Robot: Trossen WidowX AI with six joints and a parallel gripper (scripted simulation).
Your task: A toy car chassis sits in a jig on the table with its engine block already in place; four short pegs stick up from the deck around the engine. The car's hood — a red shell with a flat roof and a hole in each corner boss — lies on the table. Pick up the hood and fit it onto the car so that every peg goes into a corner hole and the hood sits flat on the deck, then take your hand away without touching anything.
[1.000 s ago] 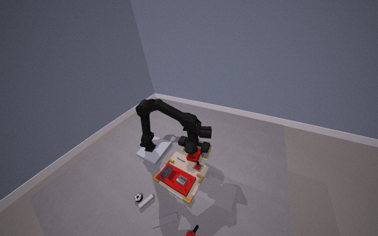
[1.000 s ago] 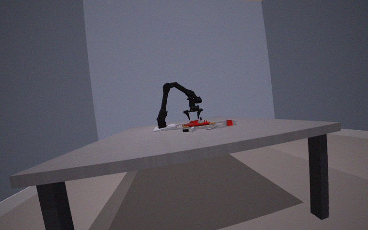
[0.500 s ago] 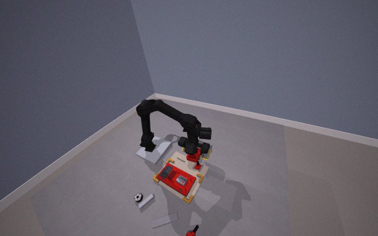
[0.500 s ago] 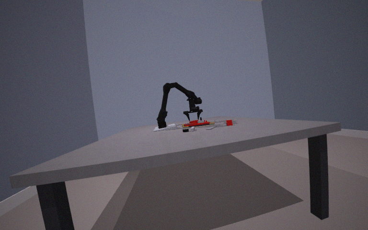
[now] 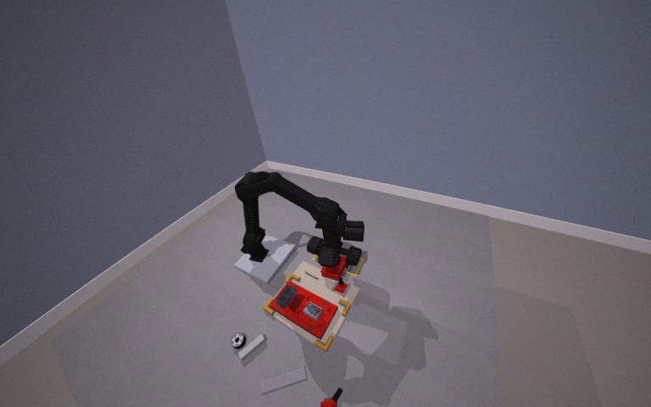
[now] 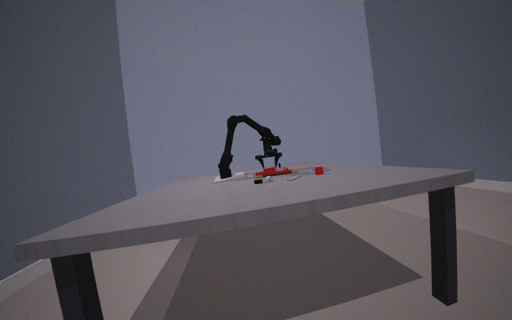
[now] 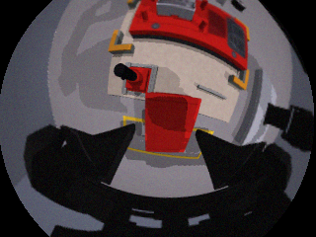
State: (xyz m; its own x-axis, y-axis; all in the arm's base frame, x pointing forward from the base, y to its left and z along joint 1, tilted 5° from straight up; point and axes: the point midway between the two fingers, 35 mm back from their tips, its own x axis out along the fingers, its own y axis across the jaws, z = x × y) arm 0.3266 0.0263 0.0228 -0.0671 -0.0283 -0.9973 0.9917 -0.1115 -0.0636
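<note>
Right now my gripper tip is 1 cm above the red hood. Also, from my gripper tip: wheel: 33 cm to the right, 21 cm behind, 2 cm below; grey engine block: 18 cm to the right, 2 cm behind, 1 cm below.
</note>
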